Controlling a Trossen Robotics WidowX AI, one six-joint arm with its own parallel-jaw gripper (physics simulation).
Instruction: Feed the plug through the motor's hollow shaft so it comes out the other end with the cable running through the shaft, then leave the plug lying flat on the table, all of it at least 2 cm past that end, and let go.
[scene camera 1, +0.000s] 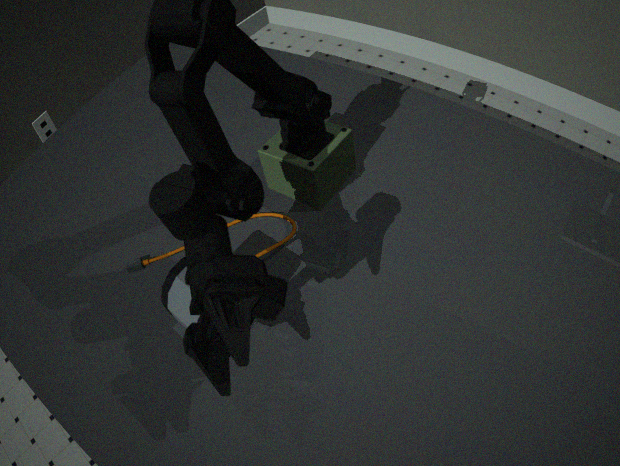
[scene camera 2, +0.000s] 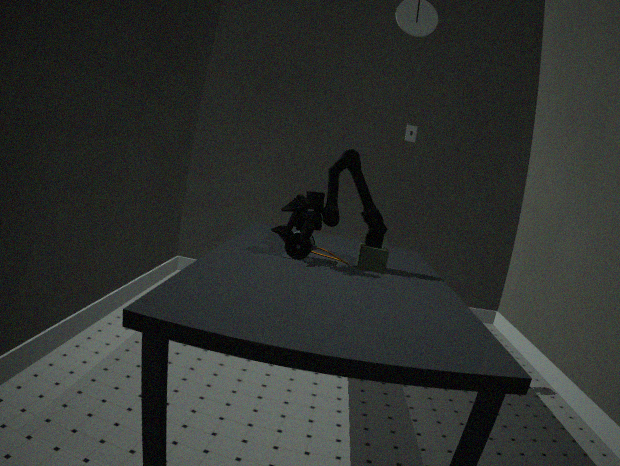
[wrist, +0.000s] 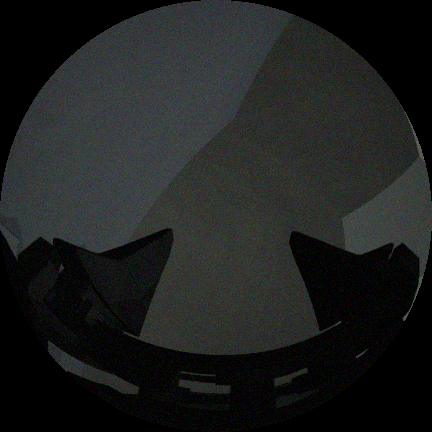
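The motor is on the table, largely behind my arm in scene camera 1; its pale body and part of a black rim show there. Its black round end shows in scene camera 2. The orange cable makes a loop beside the motor and passes behind my arm. The small dark plug lies on the table at the cable's left end, outside the shaft. My gripper is open and empty, close to the motor. Whether it touches the motor and where the shaft opening lies are hidden.
The green base block carries my arm, on the far side of the cable loop in scene camera 1. The dark table reaches its front edge in scene camera 2. My folded arm hangs over the cable and motor.
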